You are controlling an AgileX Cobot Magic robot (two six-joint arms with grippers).
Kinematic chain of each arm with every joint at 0, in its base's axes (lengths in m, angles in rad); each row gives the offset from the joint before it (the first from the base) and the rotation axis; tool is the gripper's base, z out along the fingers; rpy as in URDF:
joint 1: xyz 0 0 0.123 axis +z
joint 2: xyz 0 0 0 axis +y
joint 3: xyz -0.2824 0 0.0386 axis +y
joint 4: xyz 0.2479 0 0.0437 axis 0.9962 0 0.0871
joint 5: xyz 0 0 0 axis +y
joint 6: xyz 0.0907 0 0.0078 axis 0.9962 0 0.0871
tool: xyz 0 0 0 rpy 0 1.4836 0
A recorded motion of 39 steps. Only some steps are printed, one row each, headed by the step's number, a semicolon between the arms.
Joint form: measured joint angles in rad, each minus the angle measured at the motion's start. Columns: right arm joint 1, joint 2, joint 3, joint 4, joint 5, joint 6; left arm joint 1, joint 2, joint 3, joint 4, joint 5, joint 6.
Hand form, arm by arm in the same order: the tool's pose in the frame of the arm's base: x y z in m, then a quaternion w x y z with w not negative. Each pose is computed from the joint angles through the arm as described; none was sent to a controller.
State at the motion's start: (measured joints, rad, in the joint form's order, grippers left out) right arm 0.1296 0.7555 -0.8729 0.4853 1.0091 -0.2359; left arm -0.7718 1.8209 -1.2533 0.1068 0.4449 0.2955
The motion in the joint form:
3: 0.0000 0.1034 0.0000 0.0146 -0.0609 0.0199; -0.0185 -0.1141 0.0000 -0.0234 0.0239 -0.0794
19: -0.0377 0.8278 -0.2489 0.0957 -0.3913 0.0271; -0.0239 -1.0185 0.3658 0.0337 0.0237 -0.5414
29: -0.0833 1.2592 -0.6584 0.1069 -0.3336 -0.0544; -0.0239 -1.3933 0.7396 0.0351 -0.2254 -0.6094
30: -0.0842 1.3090 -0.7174 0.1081 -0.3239 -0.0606; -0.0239 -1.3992 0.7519 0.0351 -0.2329 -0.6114
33: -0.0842 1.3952 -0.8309 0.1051 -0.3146 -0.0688; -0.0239 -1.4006 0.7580 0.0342 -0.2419 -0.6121
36: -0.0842 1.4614 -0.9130 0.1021 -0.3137 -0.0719; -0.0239 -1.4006 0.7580 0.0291 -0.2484 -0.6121
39: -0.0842 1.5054 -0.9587 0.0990 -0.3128 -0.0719; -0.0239 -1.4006 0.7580 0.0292 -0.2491 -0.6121
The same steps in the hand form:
3: 0.1454 0.0547 0.3499 0.35305 -0.09300 0.90363 0.22396; 0.2695 -0.2673 0.2608 0.35335 0.47405 0.80326 -0.07206
19: 0.3323 0.0597 0.2654 0.28608 0.03690 0.93434 0.20928; 0.1173 -0.1115 0.3912 0.54605 0.24793 0.76311 -0.24090
29: 0.4412 0.0523 0.2139 0.26282 0.01786 0.94317 0.20256; 0.0672 -0.0646 0.3360 0.61657 0.21036 0.69120 -0.31276
30: 0.4535 0.0529 0.2082 0.26353 0.01354 0.94279 0.20375; 0.0668 -0.0643 0.3331 0.61645 0.20998 0.69095 -0.31382
33: 0.4758 0.0541 0.2004 0.27299 0.00489 0.94023 0.20353; 0.0668 -0.0645 0.3320 0.61734 0.20953 0.68957 -0.31541
36: 0.4917 0.0548 0.1921 0.28032 0.00091 0.93832 0.20242; 0.0667 -0.0646 0.3325 0.61825 0.20780 0.68781 -0.31860
39: 0.5005 0.0550 0.1834 0.28067 -0.00029 0.93844 0.20136; 0.0667 -0.0646 0.3326 0.61848 0.20779 0.68756 -0.31871

